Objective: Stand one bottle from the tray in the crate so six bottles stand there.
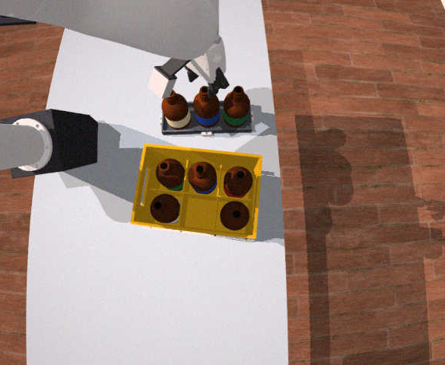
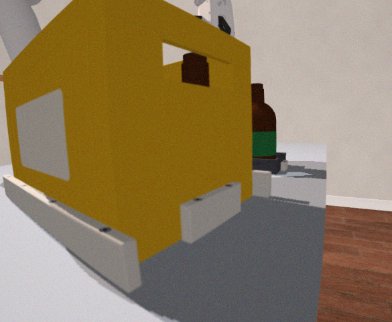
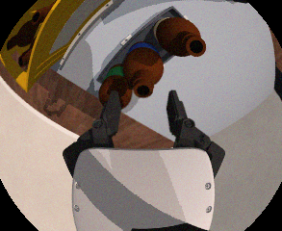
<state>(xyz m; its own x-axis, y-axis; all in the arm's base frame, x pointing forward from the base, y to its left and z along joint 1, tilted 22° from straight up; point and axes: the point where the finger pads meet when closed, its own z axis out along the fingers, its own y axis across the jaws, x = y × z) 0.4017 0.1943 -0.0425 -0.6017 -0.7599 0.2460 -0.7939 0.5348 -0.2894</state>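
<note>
The green-label bottle is 110 mm below my hand, 90 mm ahead of it and 10 mm to the left of it. The rest, counted from my hand: crate 250 mm to the right, 110 mm below, 20 mm ahead; cream-labelled bottle 110 mm below, 90 mm behind, 20 mm to the right; dark tray 180 mm below.
</note>
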